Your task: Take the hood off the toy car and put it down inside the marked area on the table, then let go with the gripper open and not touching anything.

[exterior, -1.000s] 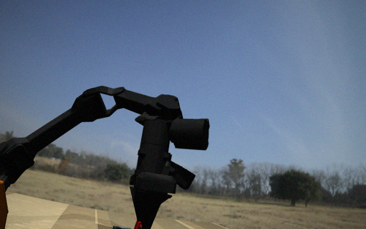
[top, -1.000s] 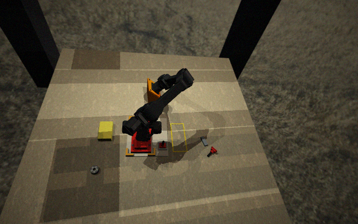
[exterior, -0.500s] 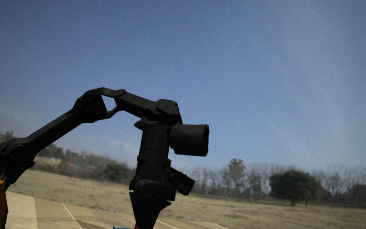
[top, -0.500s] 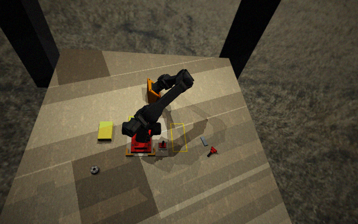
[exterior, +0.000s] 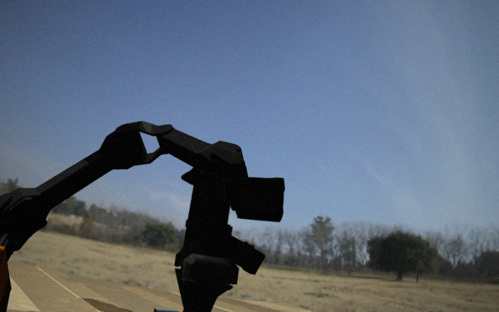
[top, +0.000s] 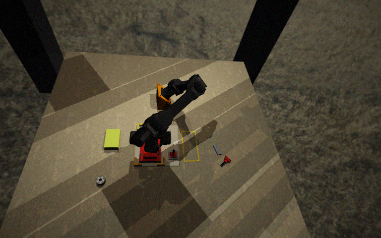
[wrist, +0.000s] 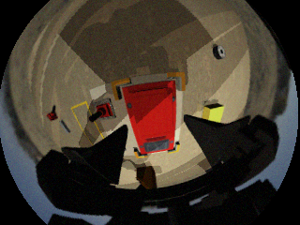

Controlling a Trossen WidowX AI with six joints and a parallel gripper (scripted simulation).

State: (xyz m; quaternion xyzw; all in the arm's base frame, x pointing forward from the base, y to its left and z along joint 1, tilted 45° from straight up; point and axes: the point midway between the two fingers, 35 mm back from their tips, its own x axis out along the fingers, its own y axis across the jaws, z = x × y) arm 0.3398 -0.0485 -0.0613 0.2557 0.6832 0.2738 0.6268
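Now: the red hood 3 cm below my gripper tip. Round my gripper tip: yellow block: 7 cm behind, 20 cm to the right, 6 cm below.
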